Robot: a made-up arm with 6 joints.
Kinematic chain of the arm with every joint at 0, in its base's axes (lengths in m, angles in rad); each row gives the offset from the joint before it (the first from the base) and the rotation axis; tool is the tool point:
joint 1: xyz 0 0 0.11 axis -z
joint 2: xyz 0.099 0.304 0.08 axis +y
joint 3: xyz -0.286 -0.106 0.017 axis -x
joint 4: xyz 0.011 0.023 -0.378 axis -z
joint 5: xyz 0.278 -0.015 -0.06 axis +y
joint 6: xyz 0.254 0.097 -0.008 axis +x
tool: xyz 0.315 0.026 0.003
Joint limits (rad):
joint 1: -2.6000..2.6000
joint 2: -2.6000..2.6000
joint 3: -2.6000..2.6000
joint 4: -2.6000..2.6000
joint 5: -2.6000..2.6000
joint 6: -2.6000..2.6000
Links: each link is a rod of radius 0.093 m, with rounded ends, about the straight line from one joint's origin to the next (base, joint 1, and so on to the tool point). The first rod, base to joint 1, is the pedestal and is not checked.
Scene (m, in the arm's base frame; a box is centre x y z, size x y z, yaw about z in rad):
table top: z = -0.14
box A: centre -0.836 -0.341 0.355 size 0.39 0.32 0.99 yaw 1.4
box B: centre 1.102 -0.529 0 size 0.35 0.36 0.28 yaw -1.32
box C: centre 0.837 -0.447 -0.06 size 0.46 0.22 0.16 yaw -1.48
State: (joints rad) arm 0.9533 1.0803 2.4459 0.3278 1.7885 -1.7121
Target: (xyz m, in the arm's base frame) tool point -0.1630 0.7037 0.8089
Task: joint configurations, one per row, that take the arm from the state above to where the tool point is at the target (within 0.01 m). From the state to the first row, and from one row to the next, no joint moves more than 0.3 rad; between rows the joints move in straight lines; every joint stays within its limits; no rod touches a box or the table.
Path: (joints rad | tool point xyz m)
1: 1.2039 0.9493 2.4973 0.0535 1.8337 -1.6569 | -0.2240 -0.7276 0.7614
2: 1.4544 0.8184 2.5486 -0.2208 1.8789 -1.6017 | -0.3837 -0.5455 0.8672
3: 1.7050 0.6874 2.6000 -0.4952 1.9242 -1.5465 | -0.4487 -0.3244 0.9633
4: 1.9018 0.4790 2.6000 -0.7239 1.7821 -1.5535 | -0.5117 -0.0837 0.9875
5: 2.0987 0.2706 2.6000 -0.9527 1.6401 -1.5604 | -0.4945 0.1926 0.9763
6: 2.2955 0.0622 2.6000 -1.1814 1.4980 -1.5674 | -0.3785 0.4705 0.9199
7: 2.4924 -0.1462 2.6000 -1.4102 1.3560 -1.5743 | -0.1629 0.7037 0.8089

